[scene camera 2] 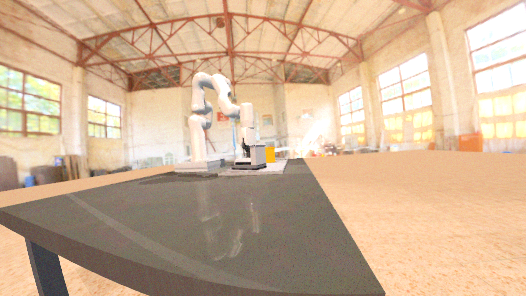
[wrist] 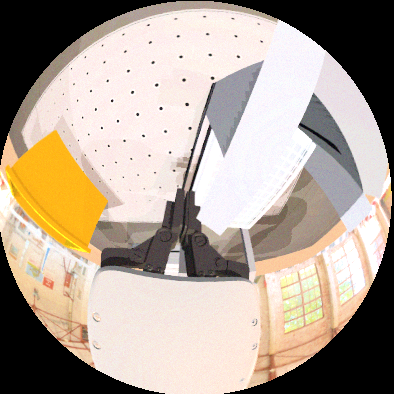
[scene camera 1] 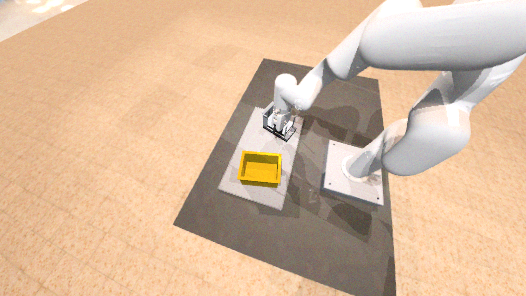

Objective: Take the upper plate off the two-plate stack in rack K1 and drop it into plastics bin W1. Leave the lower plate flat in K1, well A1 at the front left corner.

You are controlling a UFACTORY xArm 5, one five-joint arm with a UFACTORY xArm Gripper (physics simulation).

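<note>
Rack K1 [scene camera 1: 287, 139] [scene camera 2: 258, 156] [wrist: 232, 97] has a black base and grey walls. A broad smooth white plate side [wrist: 270, 100] crosses it steeply in the wrist view. The plate appears tilted. A white gridded surface [wrist: 284, 176] shows beyond it, and more white shows on its near side. I cannot tell which parts belong to the upper or lower plate, and A1 cannot be made out. My gripper [scene camera 1: 278, 129] [scene camera 2: 246, 150] [wrist: 182, 199] is shut and empty, low at the rack beside the white plate side. Bin W1 [scene camera 1: 259, 183] [scene camera 2: 270, 154] [wrist: 60, 190] is yellow, with no plate visible inside.
Rack and bin stand on a pale perforated board [scene camera 1: 229, 181] [wrist: 115, 150] on the dark table [scene camera 1: 240, 227] [scene camera 2: 210, 215]. The arm's white base plate [scene camera 1: 350, 192] [scene camera 2: 195, 166] is beside it. The rack's grey walls rise close around the fingers.
</note>
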